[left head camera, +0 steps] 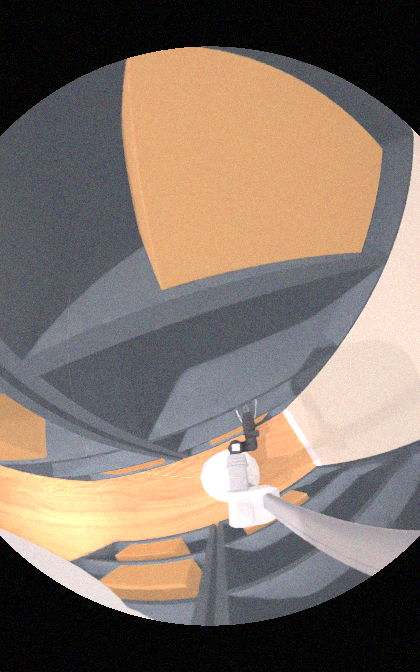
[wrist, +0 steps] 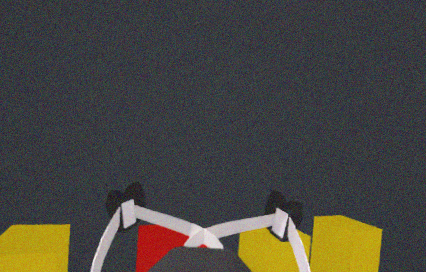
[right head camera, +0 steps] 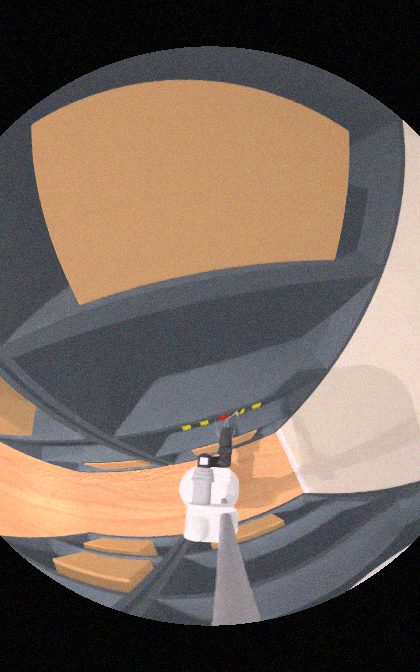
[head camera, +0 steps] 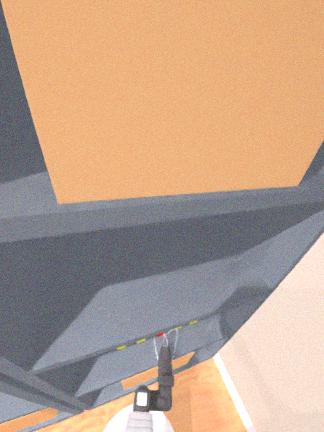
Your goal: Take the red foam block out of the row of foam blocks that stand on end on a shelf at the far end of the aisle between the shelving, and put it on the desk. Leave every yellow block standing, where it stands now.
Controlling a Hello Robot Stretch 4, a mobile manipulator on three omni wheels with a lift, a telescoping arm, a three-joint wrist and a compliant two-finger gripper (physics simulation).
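Frame: origin at the robot's base, x ahead, y left, z up, level; metres.
Seen in the pictures: gripper, between the fingertips: (wrist: 205, 202).
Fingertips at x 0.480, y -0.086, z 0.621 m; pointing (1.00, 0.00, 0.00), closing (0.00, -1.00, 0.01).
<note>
A point is followed by its place in that frame.
The red block (head camera: 160, 334) {x 0.431, y -0.070, z 0.521 m} (right head camera: 223, 417) (wrist: 150, 245) {x 0.443, y -0.045, z 0.591 m} stands in the row, low in the wrist view, partly hidden by the gripper's finger linkage. One yellow block (head camera: 141, 341) {x 0.400, y 0.030, z 0.515 m} (right head camera: 204, 423) (wrist: 37, 247) {x 0.409, y 0.027, z 0.596 m} stands left of it with a gap. Two more, a nearer yellow block (wrist: 267, 250) {x 0.467, y -0.146, z 0.584 m} and an outer yellow block (wrist: 346, 245) {x 0.506, y -0.242, z 0.579 m}, stand to its right. Another yellow block (head camera: 121, 347) {x 0.363, y 0.128, z 0.514 m} (right head camera: 186, 427) is at the row's left end. My gripper (head camera: 166, 335) (left head camera: 247, 406) (right head camera: 227, 419) (wrist: 205, 202) {x 0.480, y -0.086, z 0.621 m} is open at the row; its right fingertip overlaps the nearer right yellow block in the wrist view. The desk does not show.
Grey shelving with a large orange box (head camera: 175, 100) {x 0.306, y -0.009, z 1.537 m} (left head camera: 250, 165) (right head camera: 195, 185) rises above the row. A pale wall (head camera: 285, 350) {x 0.319, y -0.600, z 0.731 m} (left head camera: 380, 380) (right head camera: 380, 400) is at the right. Shelving with smaller orange boxes stands across the wood-floored aisle (left head camera: 125, 505) (right head camera: 100, 505).
</note>
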